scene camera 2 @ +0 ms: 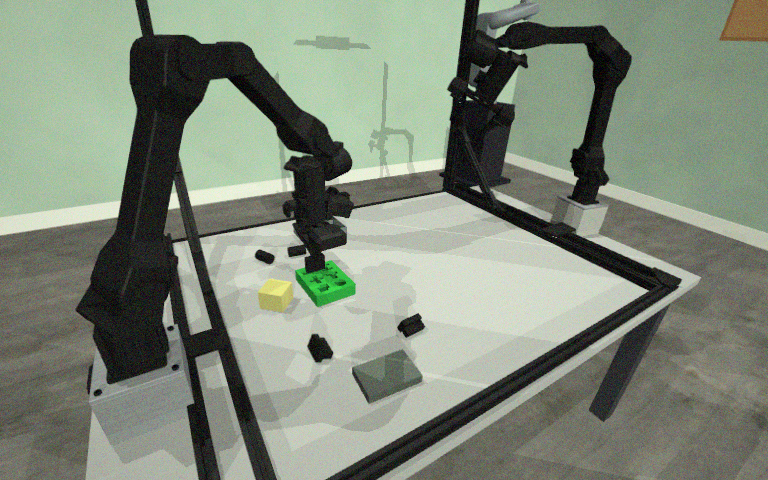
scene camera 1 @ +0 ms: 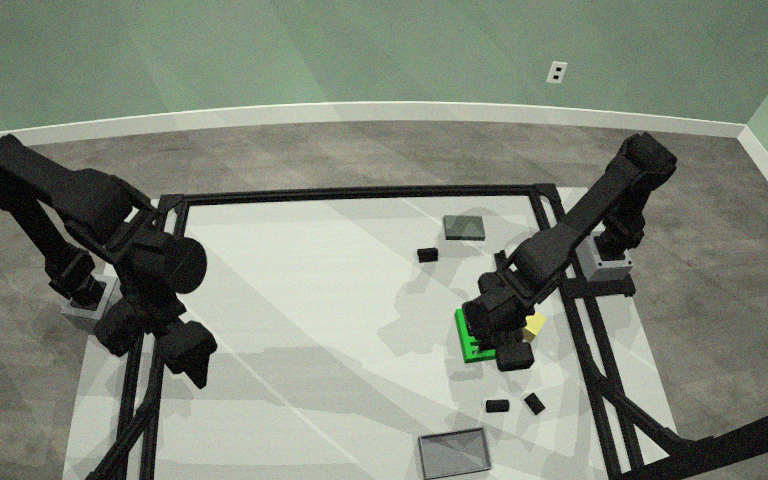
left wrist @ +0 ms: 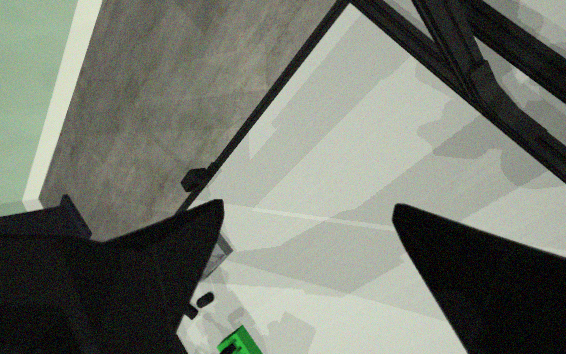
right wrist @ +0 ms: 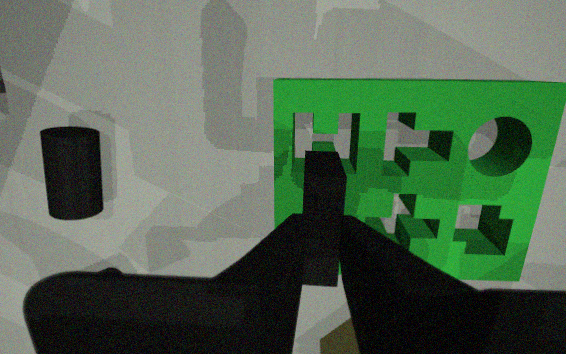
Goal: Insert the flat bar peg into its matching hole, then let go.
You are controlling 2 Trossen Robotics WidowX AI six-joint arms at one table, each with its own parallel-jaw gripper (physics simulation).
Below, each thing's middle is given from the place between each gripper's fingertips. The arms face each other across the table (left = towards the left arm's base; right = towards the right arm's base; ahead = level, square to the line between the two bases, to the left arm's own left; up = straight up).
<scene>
My left hand is 50 cm to the left of the dark bar peg (right wrist: 325, 180), 23 cm above it and 9 cm short of it. Also, from my left hand: yellow cube (scene camera 2: 275, 295) (60 cm to the right, 25 cm below, 12 cm ahead); green hole block (scene camera 2: 330, 284) (49 cm to the right, 26 cm below, 12 cm ahead).
My right gripper is now 40 mm short of the green hole block and 40 mm above it. Also, from my right hand: yellow cube 100 mm to the right, 40 mm below, 40 mm ahead; then dark bar peg 10 mm below.
</scene>
